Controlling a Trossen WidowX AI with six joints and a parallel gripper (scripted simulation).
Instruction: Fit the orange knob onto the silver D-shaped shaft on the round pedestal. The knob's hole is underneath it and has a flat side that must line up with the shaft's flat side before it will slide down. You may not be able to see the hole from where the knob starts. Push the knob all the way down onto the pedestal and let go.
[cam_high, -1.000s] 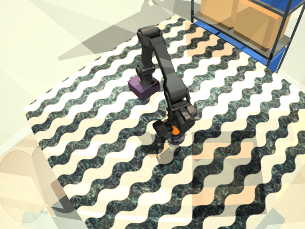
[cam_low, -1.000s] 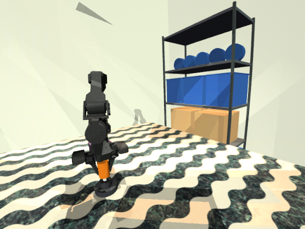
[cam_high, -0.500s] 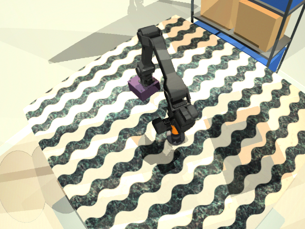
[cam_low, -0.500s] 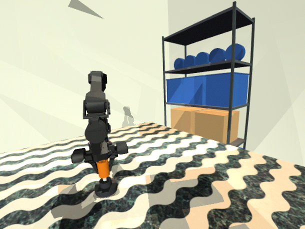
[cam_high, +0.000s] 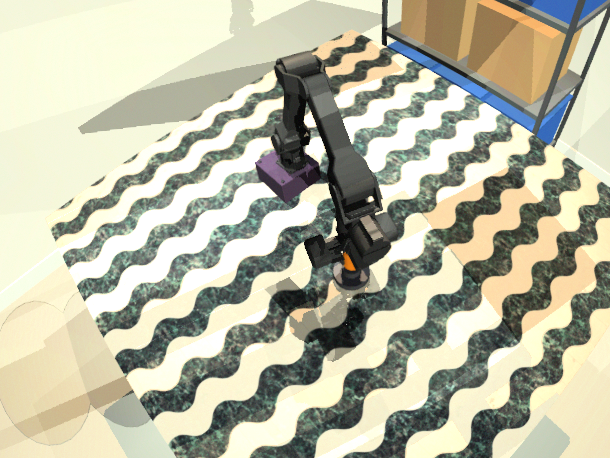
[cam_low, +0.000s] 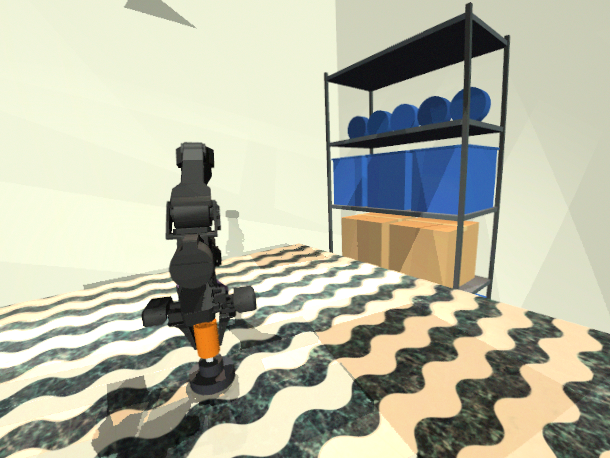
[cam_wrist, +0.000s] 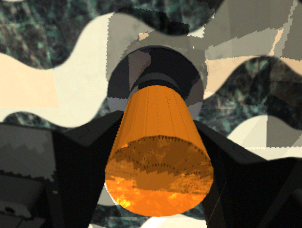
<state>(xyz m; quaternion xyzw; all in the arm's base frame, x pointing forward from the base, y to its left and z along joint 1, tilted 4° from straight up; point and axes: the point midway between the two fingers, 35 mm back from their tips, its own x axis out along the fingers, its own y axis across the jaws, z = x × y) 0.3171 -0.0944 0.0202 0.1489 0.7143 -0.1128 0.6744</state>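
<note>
My gripper tip is 3 cm below the orange knob. From my gripper tip the other things lie so: round grey pedestal (4 cm below).
</note>
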